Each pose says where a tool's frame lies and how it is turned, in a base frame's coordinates. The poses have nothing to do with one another.
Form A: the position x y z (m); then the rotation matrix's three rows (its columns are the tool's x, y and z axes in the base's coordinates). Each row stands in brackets.
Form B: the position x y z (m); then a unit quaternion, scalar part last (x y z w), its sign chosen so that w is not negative. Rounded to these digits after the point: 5 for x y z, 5 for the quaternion.
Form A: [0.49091, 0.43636, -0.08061], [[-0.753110, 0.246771, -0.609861], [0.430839, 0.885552, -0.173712], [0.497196, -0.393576, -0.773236]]
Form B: 0.49091, 0.43636, -0.08061, -0.18342, -0.92357, 0.15356, 0.29967
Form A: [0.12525, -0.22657, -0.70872], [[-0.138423, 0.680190, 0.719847], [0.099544, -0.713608, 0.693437], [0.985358, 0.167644, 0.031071]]
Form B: 0.12525, -0.22657, -0.70872, -0.62131, -0.31375, -0.68613, 0.21157
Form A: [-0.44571, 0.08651, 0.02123], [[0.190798, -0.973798, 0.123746], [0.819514, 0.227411, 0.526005], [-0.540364, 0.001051, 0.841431]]
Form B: -0.44571, 0.08651, 0.02123, -0.17461, 0.22090, 0.59649, 0.75160
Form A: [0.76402, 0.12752, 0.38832], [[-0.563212, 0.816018, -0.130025], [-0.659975, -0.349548, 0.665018], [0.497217, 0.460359, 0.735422]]
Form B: 0.76402, 0.12752, 0.38832, -0.11282, -0.34578, -0.81366, 0.45350
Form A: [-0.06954, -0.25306, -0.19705], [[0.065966, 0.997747, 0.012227], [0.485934, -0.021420, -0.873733], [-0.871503, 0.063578, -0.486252]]
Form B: -0.06954, -0.25306, -0.19705, 0.62722, 0.59137, -0.34249, 0.37360
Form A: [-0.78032, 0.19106, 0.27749], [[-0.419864, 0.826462, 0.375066], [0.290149, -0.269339, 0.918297], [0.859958, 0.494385, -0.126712]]
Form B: -0.78032, 0.19106, 0.27749, -0.49401, -0.56507, -0.62500, 0.21453
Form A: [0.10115, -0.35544, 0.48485], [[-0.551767, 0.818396, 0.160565], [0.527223, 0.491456, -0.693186], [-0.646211, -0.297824, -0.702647]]
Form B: 0.10115, -0.35544, 0.48485, 0.40602, 0.82853, -0.29903, 0.24343
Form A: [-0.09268, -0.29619, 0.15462], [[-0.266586, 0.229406, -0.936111], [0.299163, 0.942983, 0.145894], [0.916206, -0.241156, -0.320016]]
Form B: -0.09268, -0.29619, 0.15462, -0.16617, -0.79523, 0.02995, 0.58232
